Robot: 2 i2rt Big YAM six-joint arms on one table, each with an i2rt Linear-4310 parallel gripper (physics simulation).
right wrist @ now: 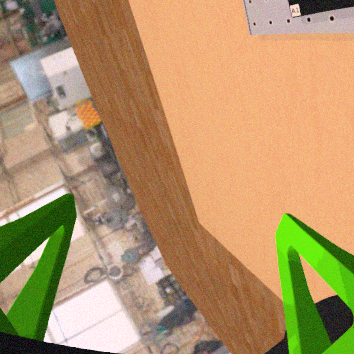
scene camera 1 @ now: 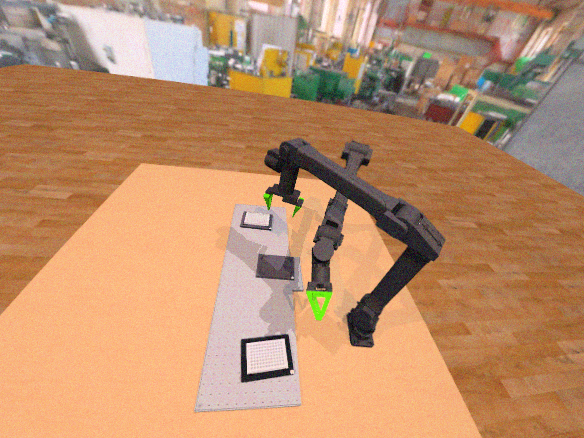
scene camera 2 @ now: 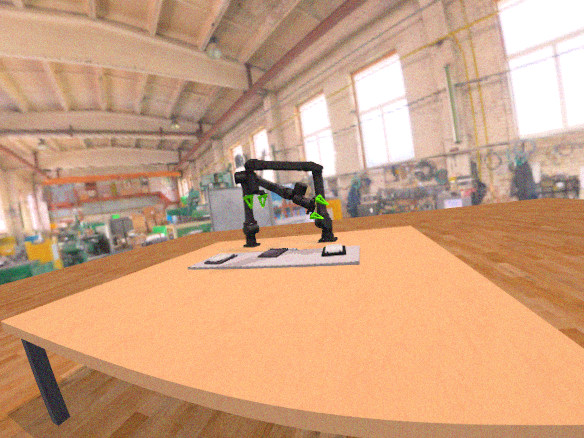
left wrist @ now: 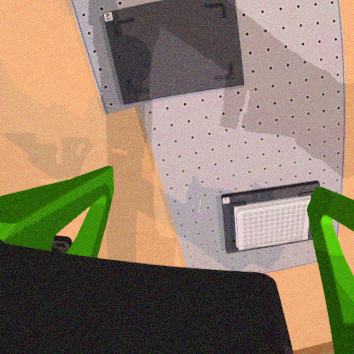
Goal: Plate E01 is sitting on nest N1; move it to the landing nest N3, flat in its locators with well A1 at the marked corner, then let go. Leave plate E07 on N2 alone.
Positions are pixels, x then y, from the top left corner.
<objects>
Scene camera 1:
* my left gripper: 280,213
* my right gripper: 320,318
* nest: 269,266
</objects>
